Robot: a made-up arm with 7 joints. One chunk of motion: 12 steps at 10 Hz.
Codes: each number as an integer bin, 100 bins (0 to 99) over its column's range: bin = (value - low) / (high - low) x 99, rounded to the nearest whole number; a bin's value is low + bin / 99 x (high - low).
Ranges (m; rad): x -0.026..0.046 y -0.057..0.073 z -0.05..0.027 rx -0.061..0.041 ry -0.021..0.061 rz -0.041..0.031
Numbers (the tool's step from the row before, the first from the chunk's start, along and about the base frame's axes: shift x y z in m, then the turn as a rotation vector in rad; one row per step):
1: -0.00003 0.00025 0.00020 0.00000 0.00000 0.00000
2: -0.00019 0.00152 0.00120 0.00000 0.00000 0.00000
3: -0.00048 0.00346 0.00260 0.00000 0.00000 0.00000
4: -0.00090 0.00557 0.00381 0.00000 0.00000 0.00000
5: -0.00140 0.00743 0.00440 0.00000 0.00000 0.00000
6: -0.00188 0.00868 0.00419 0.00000 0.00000 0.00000
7: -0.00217 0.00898 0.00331 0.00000 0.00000 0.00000
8: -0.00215 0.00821 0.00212 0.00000 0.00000 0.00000
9: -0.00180 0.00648 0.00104 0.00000 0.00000 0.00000
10: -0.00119 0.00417 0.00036 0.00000 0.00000 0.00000
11: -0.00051 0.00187 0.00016 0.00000 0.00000 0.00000
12: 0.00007 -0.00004 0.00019 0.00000 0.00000 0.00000
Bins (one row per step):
1: 36 44 65 59 25 56
2: 35 45 66 59 25 56
3: 35 46 68 59 25 56
4: 35 48 69 59 25 56
5: 34 49 70 59 25 56
6: 33 50 70 59 25 56
7: 33 50 69 59 25 56
8: 33 50 67 59 25 56
9: 33 48 66 59 25 56
10: 34 47 65 59 25 56
11: 35 45 64 59 25 56
12: 36 43 65 59 25 56

